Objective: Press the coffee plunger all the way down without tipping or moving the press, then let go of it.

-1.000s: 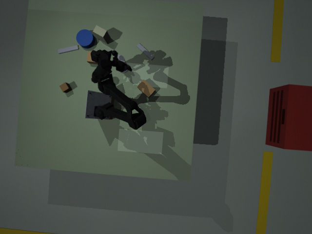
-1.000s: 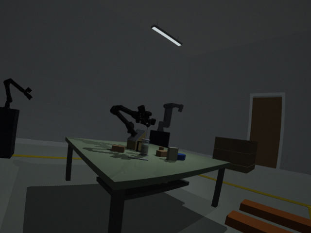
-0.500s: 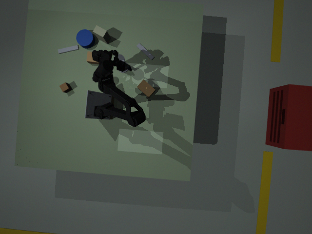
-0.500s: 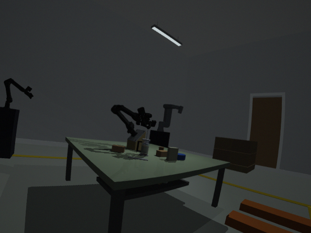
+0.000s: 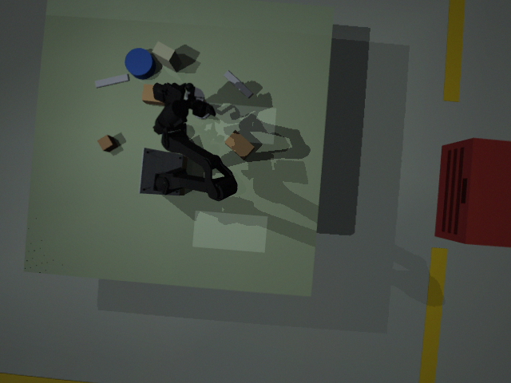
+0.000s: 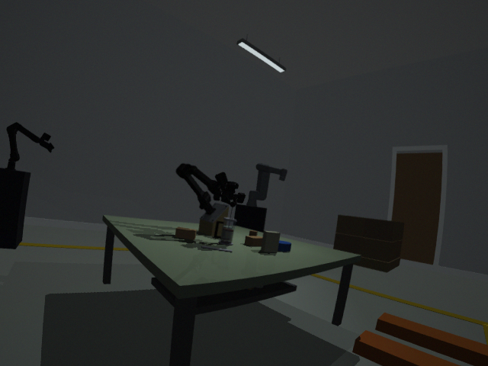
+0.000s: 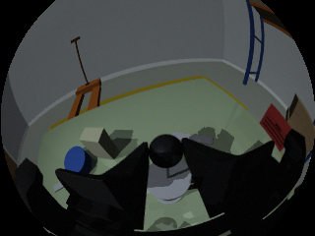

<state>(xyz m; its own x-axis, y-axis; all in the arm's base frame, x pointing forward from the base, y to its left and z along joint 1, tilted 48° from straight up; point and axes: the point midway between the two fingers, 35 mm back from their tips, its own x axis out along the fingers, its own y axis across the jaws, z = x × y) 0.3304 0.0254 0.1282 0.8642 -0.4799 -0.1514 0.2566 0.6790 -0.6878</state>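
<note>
My gripper tip is now 2 cm past the coffee press, 1 cm to the left of it and 12 cm above it. The rest, counted from my gripper tip: beige block 17 cm ahead, 16 cm to the left, 18 cm below; blue cylinder 14 cm ahead, 29 cm to the left, 21 cm below.
</note>
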